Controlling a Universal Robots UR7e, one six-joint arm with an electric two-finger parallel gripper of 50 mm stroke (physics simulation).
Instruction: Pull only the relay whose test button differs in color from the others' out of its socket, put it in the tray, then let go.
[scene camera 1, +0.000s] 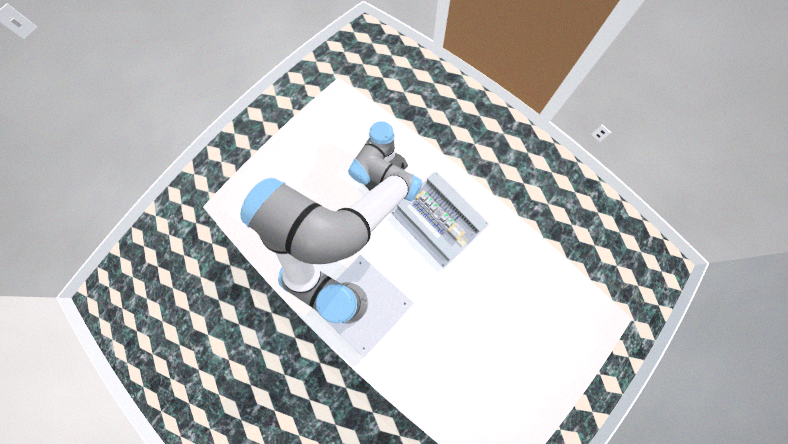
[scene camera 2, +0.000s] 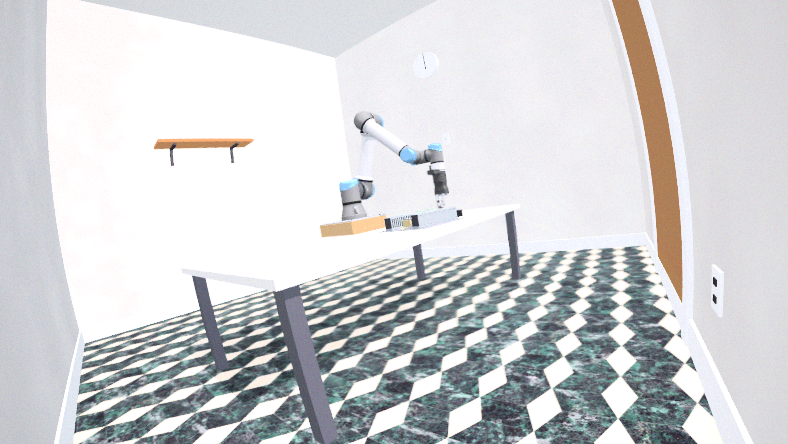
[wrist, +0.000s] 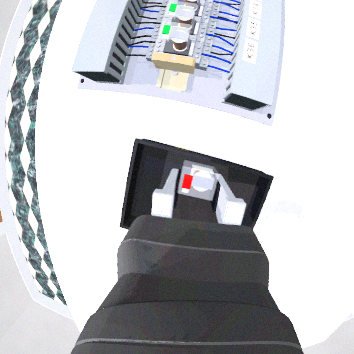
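The relay with the red test button is upright between the fingers in the wrist view, with a light top. My gripper is shut on it and points down. The black tray lies directly beneath; the relay shows within its walls, but whether it touches the tray floor cannot be told. The relays with green test buttons sit in their sockets on the panel. In scene camera 1 the arm hides the fingers and the tray.
The grey relay panel, with raised wire ducts and blue and black wires, lies beside the tray. A tan end block ends the relay row. The arm's base stands on a box with wood-coloured sides on the white table.
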